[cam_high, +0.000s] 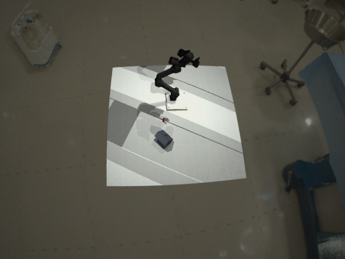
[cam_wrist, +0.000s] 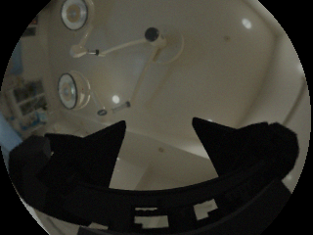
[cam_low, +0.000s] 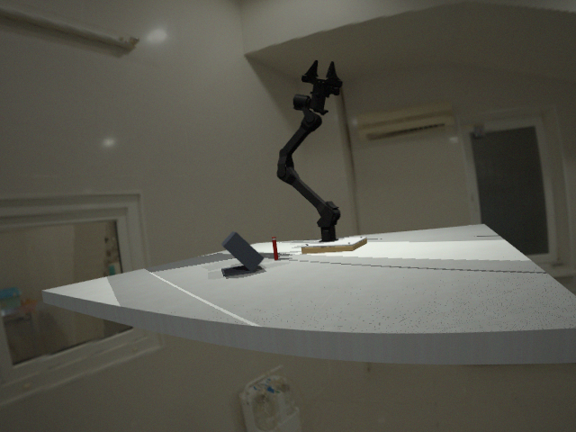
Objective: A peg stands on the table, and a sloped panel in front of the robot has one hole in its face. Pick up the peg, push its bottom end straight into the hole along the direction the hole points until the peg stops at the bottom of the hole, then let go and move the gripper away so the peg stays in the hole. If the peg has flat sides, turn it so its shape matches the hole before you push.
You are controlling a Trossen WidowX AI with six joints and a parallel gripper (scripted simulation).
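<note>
Right now my gripper tip is 190 mm short of the red peg, 210 mm to the left of it and 700 mm above it. Also, from my gripper tip: sloped panel (380 mm ahead, 220 mm to the right, 690 mm below).
</note>
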